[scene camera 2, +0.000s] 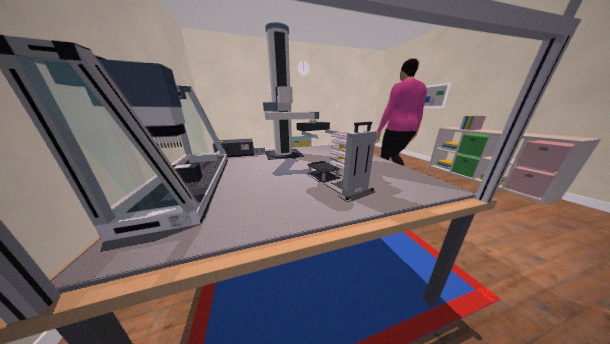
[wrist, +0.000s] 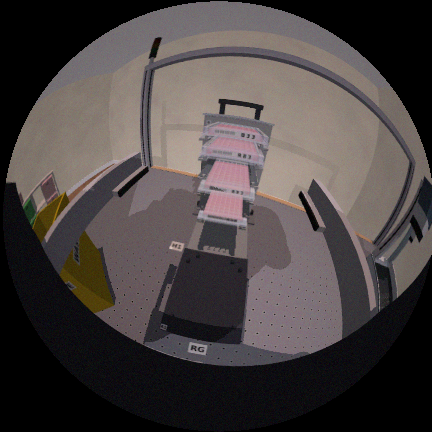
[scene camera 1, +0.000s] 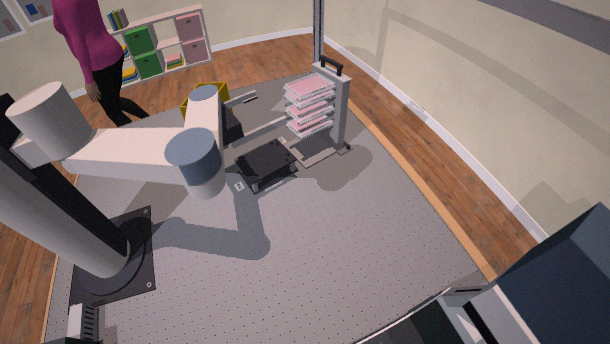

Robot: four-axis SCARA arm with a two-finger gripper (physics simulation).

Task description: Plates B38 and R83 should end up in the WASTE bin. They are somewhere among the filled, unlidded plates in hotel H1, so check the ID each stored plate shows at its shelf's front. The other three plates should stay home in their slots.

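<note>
Hotel H1 is a grey upright with a black handle and stacked pink-filled plates. In the wrist view the top plate shows B33 and the second plate seems to show R83. The third plate has an ID too blurred to read surely. The lowest visible plate shows no readable ID. I cannot make out a fifth plate. My gripper is open and empty, its fingers pointing at the hotel, short of the plates. The yellow WASTE bin is partly hidden behind the arm.
A low black stand is in front of the hotel, beside the RG label. A framed enclosure with a dark blue device is across the table. A person is beyond the table.
</note>
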